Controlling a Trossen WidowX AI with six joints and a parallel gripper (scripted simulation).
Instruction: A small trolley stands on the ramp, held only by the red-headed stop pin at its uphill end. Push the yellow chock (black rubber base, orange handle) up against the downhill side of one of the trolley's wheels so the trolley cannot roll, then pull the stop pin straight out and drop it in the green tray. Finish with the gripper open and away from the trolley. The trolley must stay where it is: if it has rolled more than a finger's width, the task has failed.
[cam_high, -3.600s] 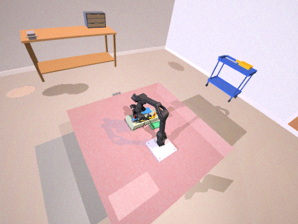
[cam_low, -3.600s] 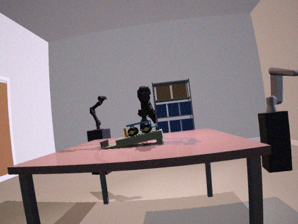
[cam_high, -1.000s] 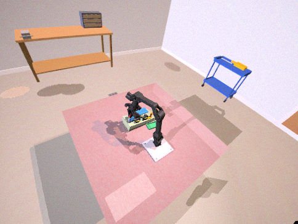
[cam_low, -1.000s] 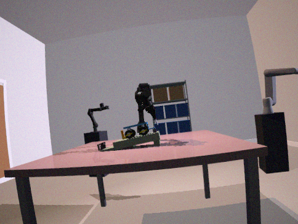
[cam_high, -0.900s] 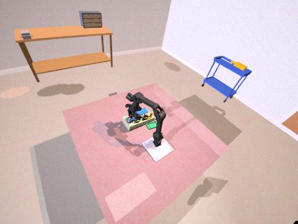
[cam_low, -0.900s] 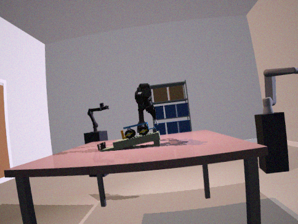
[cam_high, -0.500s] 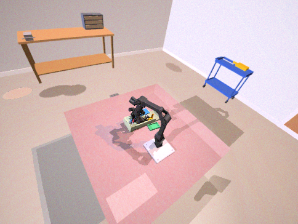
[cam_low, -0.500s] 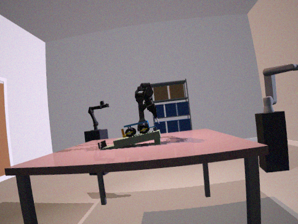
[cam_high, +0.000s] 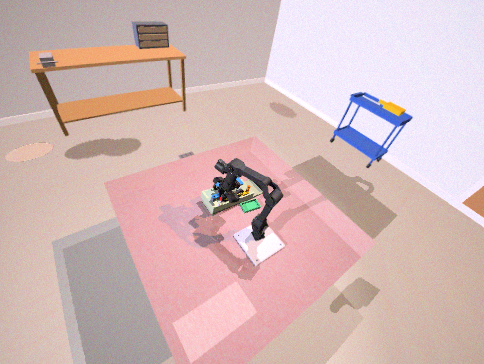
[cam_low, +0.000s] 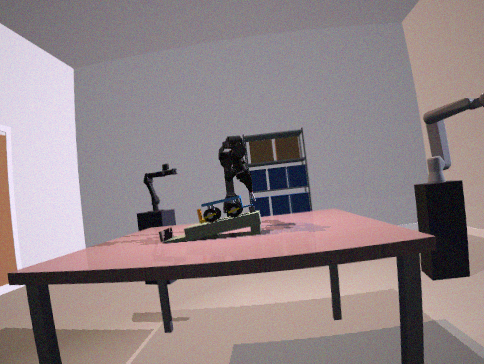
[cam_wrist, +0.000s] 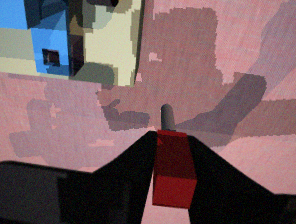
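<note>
The yellow chock lies 21 cm to the right of my gripper tip, 9 cm below it and 8 cm ahead of it. Also, from my gripper tip: stop pin right at my gripper tip; then pale green ramp 13 cm below, 12 cm ahead, 11 cm to the right; then blue-topped trolley 12 cm ahead, 10 cm to the right, 6 cm below.
</note>
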